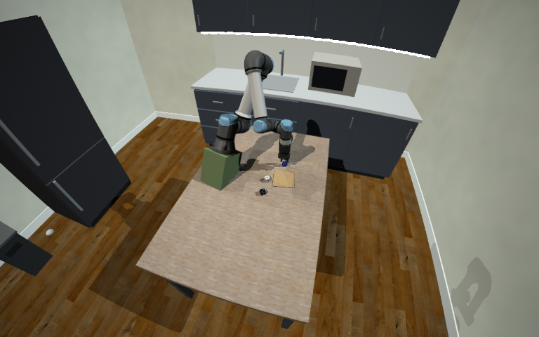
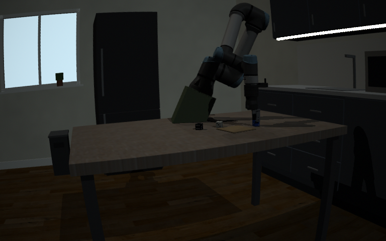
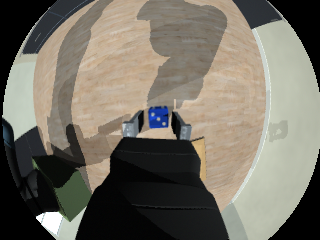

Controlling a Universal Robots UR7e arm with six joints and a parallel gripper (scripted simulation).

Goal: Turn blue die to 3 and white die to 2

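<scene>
The blue die is 3 cm below my hand. From my hand the other things lie so: black die 30 cm to the right, 4 cm behind, 3 cm below; white die 19 cm to the right, 6 cm behind, 3 cm below; tan mat 13 cm to the right, 4 cm below, 4 cm ahead.
</scene>
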